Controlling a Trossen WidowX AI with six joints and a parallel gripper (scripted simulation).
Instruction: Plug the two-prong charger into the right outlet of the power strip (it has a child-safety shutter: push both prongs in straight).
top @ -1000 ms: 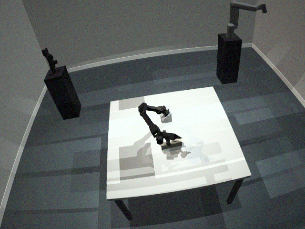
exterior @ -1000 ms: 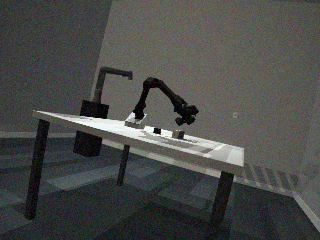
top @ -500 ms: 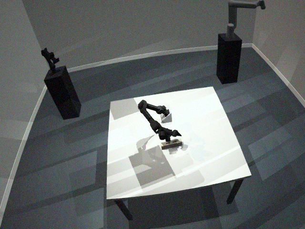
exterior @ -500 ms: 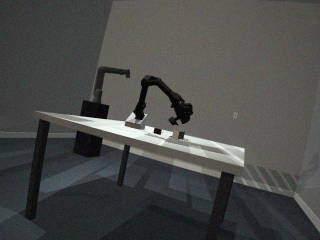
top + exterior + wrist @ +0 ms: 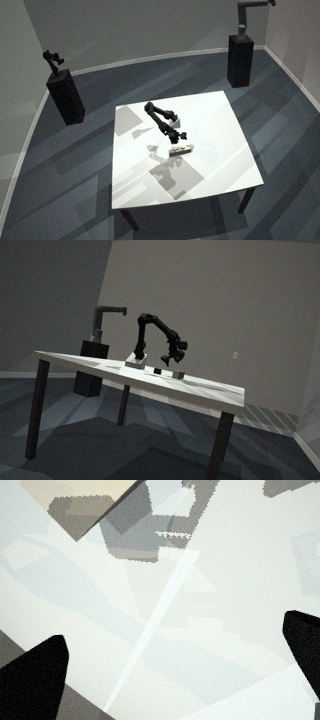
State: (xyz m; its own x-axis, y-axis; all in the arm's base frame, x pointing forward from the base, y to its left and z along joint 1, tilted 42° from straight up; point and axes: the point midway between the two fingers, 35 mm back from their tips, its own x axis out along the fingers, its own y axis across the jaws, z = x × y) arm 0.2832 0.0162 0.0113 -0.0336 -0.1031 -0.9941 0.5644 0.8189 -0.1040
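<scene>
My gripper tip is now 60 mm past the two-prong charger, 90 mm to the left of it and 70 mm above it.
</scene>
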